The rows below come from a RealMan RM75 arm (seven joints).
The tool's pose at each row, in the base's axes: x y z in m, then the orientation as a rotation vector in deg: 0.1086, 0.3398, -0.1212, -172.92, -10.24, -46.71; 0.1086, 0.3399, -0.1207, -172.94, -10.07, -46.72; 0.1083, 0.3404, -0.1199, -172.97, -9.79, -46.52; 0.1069, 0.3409, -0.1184, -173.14, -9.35, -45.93; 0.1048, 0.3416, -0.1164, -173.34, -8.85, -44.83; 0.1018, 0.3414, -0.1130, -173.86, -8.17, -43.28; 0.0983, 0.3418, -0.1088, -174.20, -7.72, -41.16; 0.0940, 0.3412, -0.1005, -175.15, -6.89, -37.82; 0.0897, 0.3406, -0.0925, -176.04, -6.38, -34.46; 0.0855, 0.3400, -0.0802, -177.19, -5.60, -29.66
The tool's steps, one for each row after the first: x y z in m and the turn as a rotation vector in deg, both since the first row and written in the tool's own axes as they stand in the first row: 0.0003, -0.0001, -0.0004, -0.04, 0.00, 0.10; 0.0005, -0.0006, -0.0013, -0.04, -0.12, 0.29; 0.0001, -0.0012, -0.0032, -0.08, -0.51, 0.57; -0.0007, -0.0021, -0.0060, -0.02, -1.22, 0.92; -0.0015, -0.0022, -0.0104, -0.17, -2.26, 1.34; -0.0024, -0.0029, -0.0158, 0.02, -3.61, 1.68; -0.0020, -0.0026, -0.0252, -0.15, -5.83, 2.20; -0.0017, -0.0024, -0.0343, -0.29, -8.06, 2.51; 0.0008, -0.0020, -0.0470, -0.48, -11.21, 2.98
